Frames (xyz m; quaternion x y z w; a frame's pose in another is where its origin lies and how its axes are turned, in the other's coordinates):
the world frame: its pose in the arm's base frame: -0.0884 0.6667 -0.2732 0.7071 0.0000 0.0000 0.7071
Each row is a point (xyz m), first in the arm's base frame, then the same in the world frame.
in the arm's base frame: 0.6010 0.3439 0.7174
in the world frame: 0.6894 0.9906 0.3228
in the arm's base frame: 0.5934 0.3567 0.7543
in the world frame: 0.6818 1.0275 0.3100
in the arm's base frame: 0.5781 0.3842 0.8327
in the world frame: 0.6665 1.1059 0.2825
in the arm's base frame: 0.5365 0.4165 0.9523
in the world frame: 0.6249 1.2255 0.2502
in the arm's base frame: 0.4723 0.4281 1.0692
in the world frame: 0.5607 1.3424 0.2386
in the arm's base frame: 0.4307 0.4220 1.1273
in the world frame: 0.5191 1.4005 0.2447
